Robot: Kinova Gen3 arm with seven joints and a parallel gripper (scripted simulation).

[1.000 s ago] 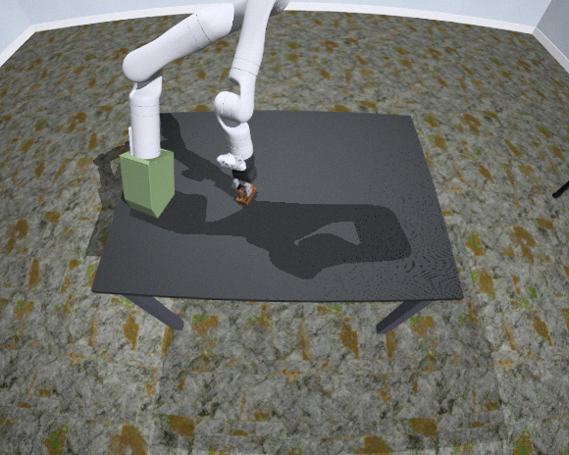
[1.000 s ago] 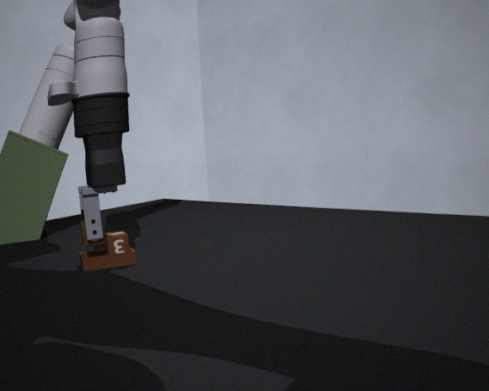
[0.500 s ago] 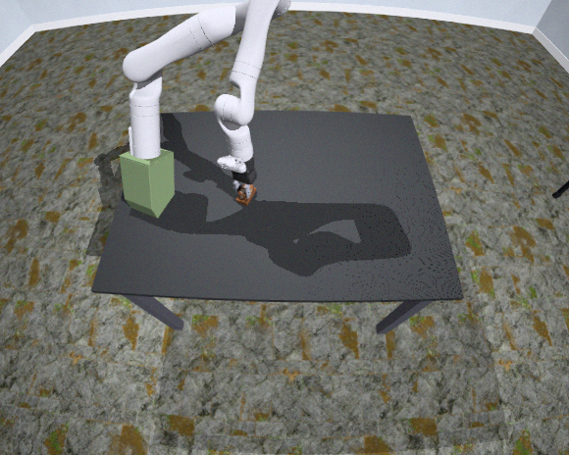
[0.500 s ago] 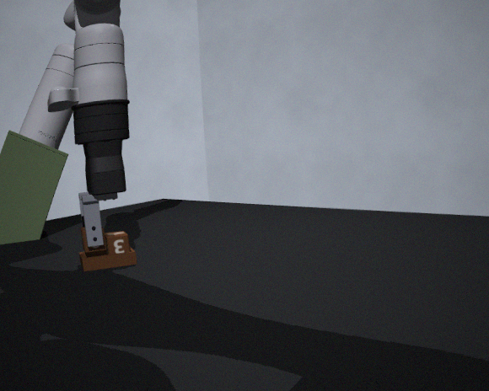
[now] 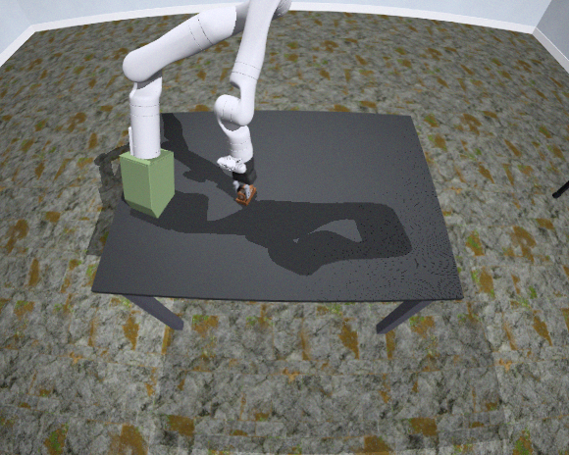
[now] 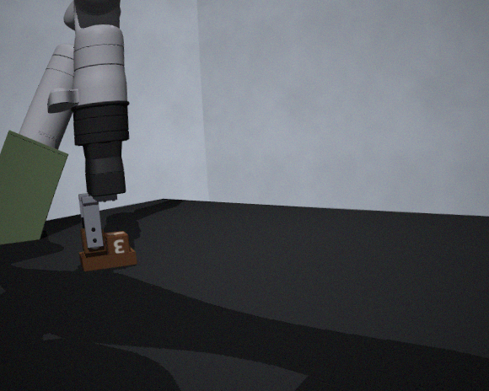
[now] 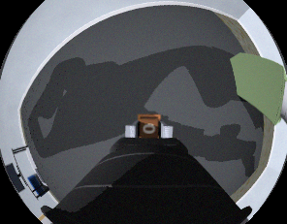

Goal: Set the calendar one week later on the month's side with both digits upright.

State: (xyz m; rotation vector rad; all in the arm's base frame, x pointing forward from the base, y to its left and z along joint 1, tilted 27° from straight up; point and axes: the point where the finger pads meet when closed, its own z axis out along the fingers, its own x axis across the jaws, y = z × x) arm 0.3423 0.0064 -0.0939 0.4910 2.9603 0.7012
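Right now my hand is 2 cm to the right of the brown calendar tray and 4 cm above it. The rest, counted from my hand: cube (1 cm ahead, 3 cm to the left, 2 cm below).
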